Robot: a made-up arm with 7 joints. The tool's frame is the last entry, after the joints.
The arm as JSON. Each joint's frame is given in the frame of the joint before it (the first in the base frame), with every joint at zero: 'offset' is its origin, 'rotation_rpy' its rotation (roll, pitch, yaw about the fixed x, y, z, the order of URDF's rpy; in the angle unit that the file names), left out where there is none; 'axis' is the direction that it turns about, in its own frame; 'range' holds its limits. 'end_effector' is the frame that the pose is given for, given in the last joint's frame.
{
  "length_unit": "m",
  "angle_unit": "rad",
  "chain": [
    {
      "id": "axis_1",
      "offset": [
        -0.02,
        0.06,
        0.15
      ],
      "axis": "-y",
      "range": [
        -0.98,
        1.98
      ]
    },
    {
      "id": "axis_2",
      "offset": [
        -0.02,
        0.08,
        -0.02
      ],
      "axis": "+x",
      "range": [
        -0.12,
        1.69
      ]
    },
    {
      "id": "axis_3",
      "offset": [
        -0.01,
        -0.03,
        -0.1
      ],
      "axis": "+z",
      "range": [
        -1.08,
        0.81
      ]
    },
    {
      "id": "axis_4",
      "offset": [
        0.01,
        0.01,
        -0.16
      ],
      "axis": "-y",
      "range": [
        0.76,
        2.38
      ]
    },
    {
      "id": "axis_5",
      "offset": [
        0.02,
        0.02,
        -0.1
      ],
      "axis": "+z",
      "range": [
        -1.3,
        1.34
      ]
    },
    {
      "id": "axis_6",
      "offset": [
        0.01,
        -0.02,
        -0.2
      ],
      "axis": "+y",
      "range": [
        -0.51,
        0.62
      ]
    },
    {
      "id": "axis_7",
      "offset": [
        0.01,
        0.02,
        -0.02
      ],
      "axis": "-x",
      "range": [
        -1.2,
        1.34
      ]
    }
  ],
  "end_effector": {
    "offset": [
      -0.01,
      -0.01,
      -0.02
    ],
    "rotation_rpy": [
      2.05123,
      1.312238,
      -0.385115
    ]
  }
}
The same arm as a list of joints. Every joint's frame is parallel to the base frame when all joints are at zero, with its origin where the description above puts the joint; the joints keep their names.
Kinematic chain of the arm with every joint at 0, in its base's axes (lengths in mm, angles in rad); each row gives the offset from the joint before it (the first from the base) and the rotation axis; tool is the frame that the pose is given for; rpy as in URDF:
axis_1: xyz -20 60 150 axis -y
axis_2: xyz -20 80 -20 axis +x
axis_3: xyz -10 -30 -100 axis +z
axis_4: xyz 10 10 -160 axis -y
axis_5: xyz 20 20 -100 axis +z
axis_6: xyz 10 -20 -200 axis +y
axis_7: xyz 10 20 -20 axis -x
tool: xyz -10 -10 -20 rpy 2.0512 1.3122 -0.3851
Joint limits (rad, base to tool): -0.98..1.98 -0.12..1.69 -1.08..0.81 0.76..2.38 -1.3..1.34 -0.51..0.62 -1.2..1.34

